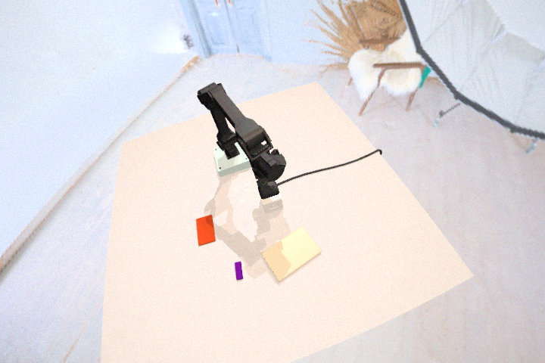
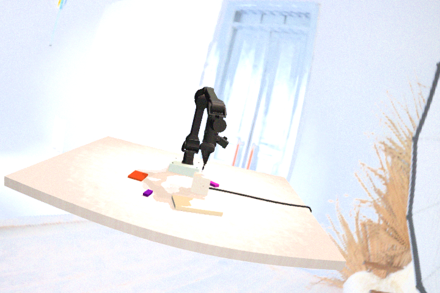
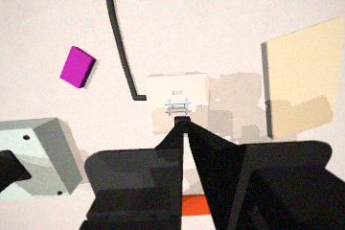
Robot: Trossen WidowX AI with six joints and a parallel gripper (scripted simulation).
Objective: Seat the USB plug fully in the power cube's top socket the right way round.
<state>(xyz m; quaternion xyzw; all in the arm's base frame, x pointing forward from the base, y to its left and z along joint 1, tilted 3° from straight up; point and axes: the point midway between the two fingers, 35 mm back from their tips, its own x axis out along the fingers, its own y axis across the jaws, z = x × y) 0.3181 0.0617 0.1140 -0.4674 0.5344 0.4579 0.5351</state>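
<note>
The silver USB plug lies 2 cm below my gripper tip. The rest, counted from my gripper tip: orange card 29 cm to the right, 12 cm below, 2 cm behind; cream pad 22 cm ahead, 12 cm below, 2 cm to the right; purple block 15 cm behind, 12 cm below, 8 cm to the left.
</note>
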